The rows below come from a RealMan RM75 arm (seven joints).
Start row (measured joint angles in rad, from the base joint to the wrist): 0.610, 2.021, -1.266, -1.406, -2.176, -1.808, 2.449
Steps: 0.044, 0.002, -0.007, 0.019, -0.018, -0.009, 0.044; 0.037, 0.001, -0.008, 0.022, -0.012, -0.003, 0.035; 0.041, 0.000, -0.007, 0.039, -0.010, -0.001, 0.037; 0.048, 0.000, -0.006, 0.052, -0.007, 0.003, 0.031; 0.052, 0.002, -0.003, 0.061, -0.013, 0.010, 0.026; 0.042, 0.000, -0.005, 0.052, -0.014, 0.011, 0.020; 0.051, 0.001, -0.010, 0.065, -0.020, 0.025, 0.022; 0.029, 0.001, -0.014, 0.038, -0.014, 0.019, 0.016; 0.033, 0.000, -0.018, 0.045, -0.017, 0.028, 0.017; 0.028, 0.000, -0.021, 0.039, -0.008, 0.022, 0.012; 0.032, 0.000, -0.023, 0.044, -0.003, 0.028, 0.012; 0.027, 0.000, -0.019, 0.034, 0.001, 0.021, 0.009; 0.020, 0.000, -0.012, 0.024, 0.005, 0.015, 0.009; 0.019, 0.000, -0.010, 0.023, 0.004, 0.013, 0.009; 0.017, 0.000, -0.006, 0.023, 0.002, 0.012, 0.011; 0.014, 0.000, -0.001, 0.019, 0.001, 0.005, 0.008
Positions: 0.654, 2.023, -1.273, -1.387, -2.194, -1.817, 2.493; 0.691, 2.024, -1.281, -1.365, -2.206, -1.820, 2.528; 0.732, 2.024, -1.288, -1.326, -2.216, -1.821, 2.565; 0.780, 2.024, -1.294, -1.274, -2.223, -1.818, 2.596; 0.832, 2.026, -1.297, -1.213, -2.236, -1.808, 2.622; 0.874, 2.026, -1.302, -1.161, -2.250, -1.797, 2.642; 0.925, 2.027, -1.312, -1.096, -2.270, -1.772, 2.664; 0.954, 2.028, -1.326, -1.058, -2.284, -1.753, 2.680; 0.987, 2.028, -1.344, -1.013, -2.301, -1.725, 2.697; 1.015, 2.028, -1.365, -0.974, -2.309, -1.703, 2.709; 1.047, 2.028, -1.388, -0.930, -2.312, -1.675, 2.721; 1.074, 2.028, -1.407, -0.896, -2.311, -1.654, 2.730; 1.094, 2.028, -1.419, -0.872, -2.306, -1.639, 2.739; 1.113, 2.028, -1.429, -0.849, -2.302, -1.626, 2.748; 1.130, 2.028, -1.435, -0.826, -2.300, -1.614, 2.759; 1.144, 2.028, -1.436, -0.807, -2.299, -1.609, 2.767
